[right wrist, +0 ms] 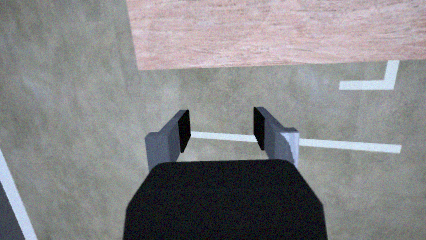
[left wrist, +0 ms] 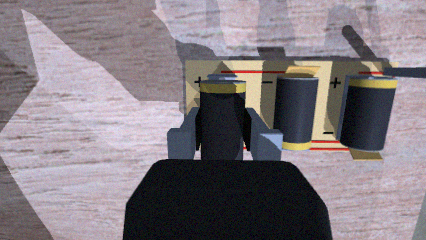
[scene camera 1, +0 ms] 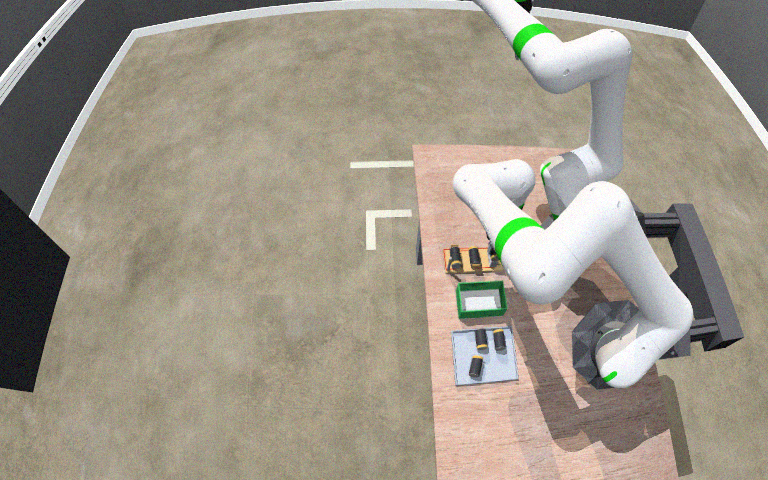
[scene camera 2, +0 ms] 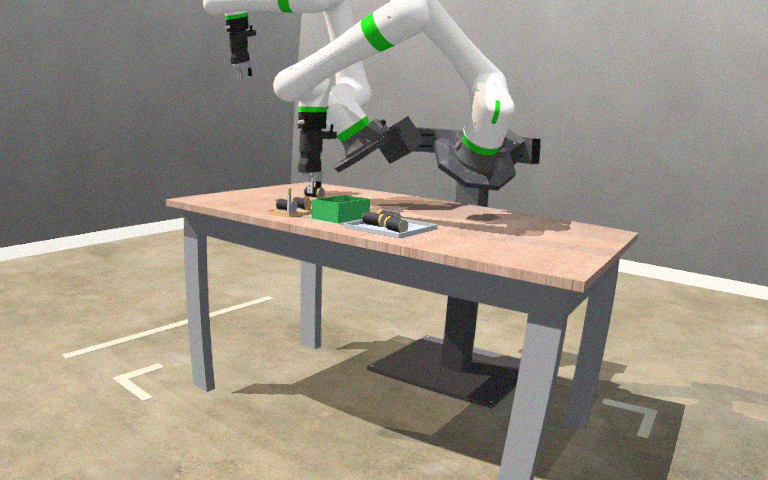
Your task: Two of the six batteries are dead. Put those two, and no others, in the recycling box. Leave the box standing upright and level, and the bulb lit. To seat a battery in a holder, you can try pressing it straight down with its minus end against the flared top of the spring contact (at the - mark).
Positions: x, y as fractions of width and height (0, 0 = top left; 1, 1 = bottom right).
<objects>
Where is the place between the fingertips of the right gripper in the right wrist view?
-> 0.52, 0.51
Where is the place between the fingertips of the left gripper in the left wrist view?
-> At 0.52, 0.50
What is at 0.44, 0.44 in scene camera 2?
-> A green recycling box.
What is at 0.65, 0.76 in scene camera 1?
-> A grey tray.
</objects>
